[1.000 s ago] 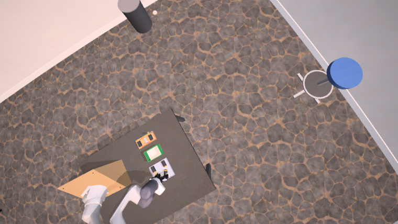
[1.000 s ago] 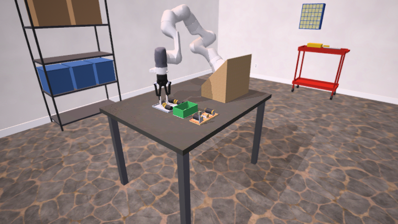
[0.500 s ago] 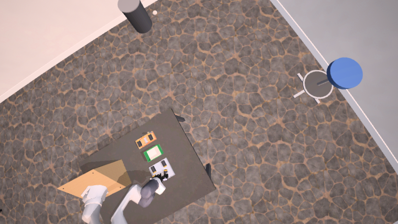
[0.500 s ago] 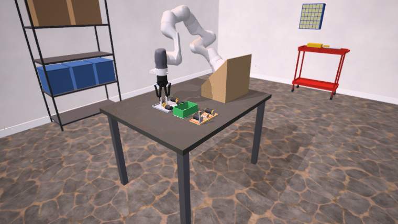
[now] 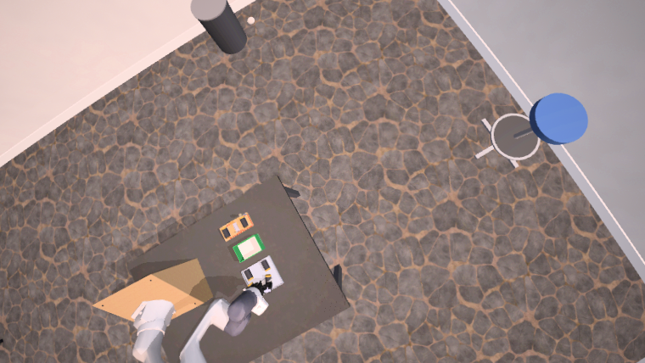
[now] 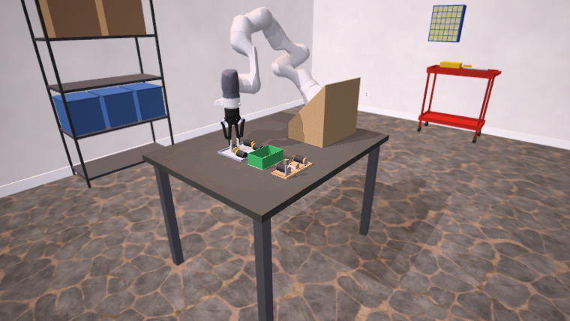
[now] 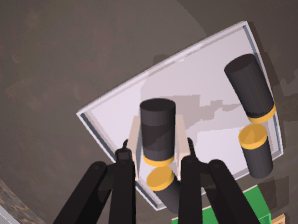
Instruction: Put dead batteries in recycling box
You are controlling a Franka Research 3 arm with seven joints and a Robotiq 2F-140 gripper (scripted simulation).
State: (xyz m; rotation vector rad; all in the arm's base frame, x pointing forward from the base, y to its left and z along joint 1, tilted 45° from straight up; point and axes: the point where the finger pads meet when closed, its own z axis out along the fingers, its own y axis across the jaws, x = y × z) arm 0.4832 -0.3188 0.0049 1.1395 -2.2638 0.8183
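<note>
Now: the white tray 30 mm behind my hand, 40 mm to the left of it and 40 mm below it. The rest, counted from my hand: green recycling box (20 mm ahead, 220 mm to the left, 30 mm below); bulb (100 mm ahead, 400 mm to the left, 40 mm above).
</note>
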